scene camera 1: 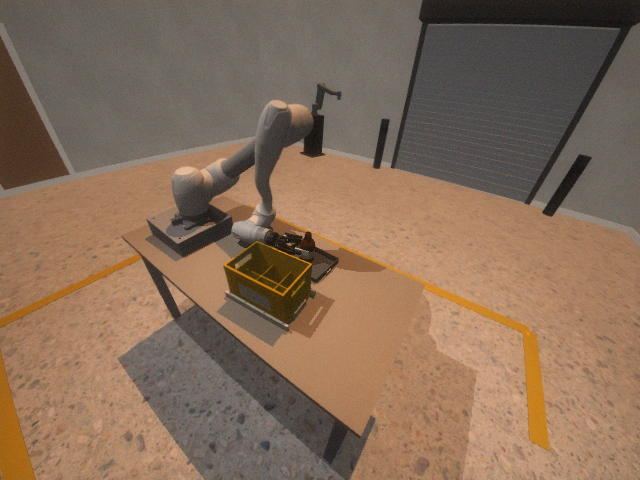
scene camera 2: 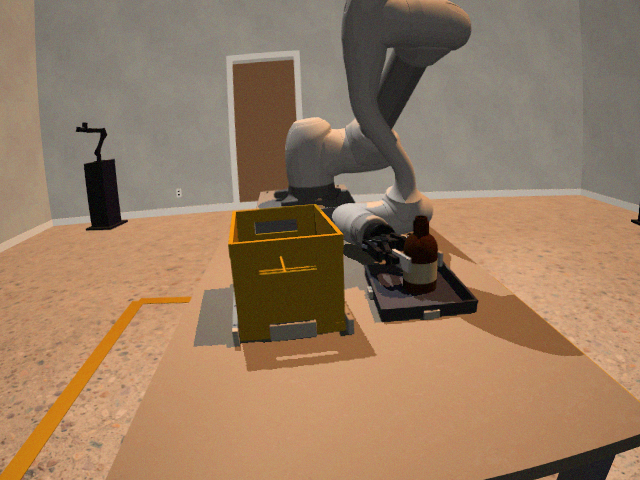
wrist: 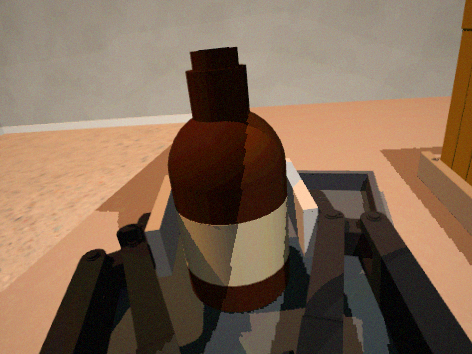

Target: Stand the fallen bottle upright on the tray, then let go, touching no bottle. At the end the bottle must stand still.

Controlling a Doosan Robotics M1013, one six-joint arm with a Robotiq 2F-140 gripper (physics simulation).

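Frame: origin at the arm's base, x back, y right, z up, level; millimetres.
Seen in the pictures: gripper, between the fingertips: (scene camera 1: 311, 249) (scene camera 2: 426, 262); arm's base, origin of its link: (scene camera 1: 196, 217) (scene camera 2: 312, 198).
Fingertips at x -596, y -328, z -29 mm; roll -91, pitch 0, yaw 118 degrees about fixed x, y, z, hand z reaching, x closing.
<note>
Offsets run from my fingertips to a thing's middle. Level surfaces: height alone.
The brown bottle {dx +18, dy +10, dz +16 mm} (scene camera 1: 307, 245) (scene camera 2: 420, 253) (wrist: 227, 175) with a cream label is upright, or very nearly so, over the black tray {dx +6, dy +19, dz -55 mm} (scene camera 1: 325, 274) (scene camera 2: 454, 311) (wrist: 345, 180). In the wrist view it looks tilted slightly to the left. Its base is at or close to the tray floor; I cannot tell whether it touches. My gripper (scene camera 2: 421, 259) (wrist: 230, 185) is shut on the bottle, with one pale finger pad on each side of its body. The gripper reaches in low and nearly level from the robot's side.
A yellow crate {dx -66, dy +284, dz +20 mm} (scene camera 1: 268, 279) (scene camera 2: 289, 294) (wrist: 457, 115) with inner dividers stands beside the tray on the table {dz -68 mm} (scene camera 1: 356, 335) (scene camera 2: 392, 403), held by low pale brackets. The arm's base (scene camera 1: 188, 232) stands at the table's far end. The tray has raised walls and small pale clips.
</note>
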